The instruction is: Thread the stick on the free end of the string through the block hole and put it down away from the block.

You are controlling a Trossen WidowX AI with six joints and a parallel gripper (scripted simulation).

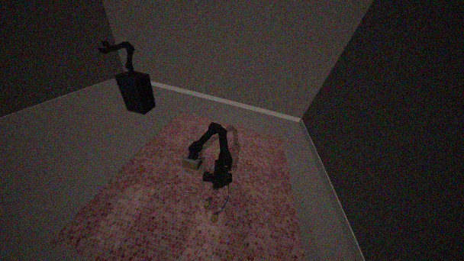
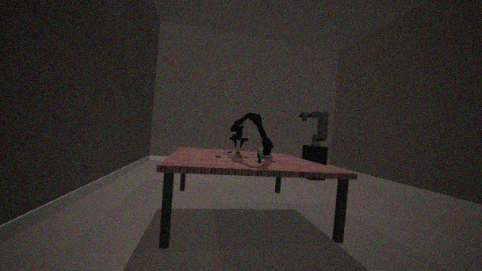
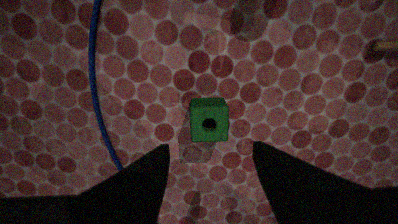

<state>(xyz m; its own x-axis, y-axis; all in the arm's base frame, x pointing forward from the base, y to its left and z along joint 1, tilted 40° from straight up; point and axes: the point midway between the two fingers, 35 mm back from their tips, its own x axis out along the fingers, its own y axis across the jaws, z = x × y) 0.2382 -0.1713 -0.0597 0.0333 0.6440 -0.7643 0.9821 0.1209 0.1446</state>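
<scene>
Right now my gripper tip is 6 cm above the green block. Round my gripper tip: wooden spool 3 cm behind, 13 cm to the right, 5 cm below; thin wooden stick 5 cm ahead, 11 cm to the left, 7 cm below; round wooden button 4 cm ahead, 19 cm to the right, 6 cm below.
</scene>
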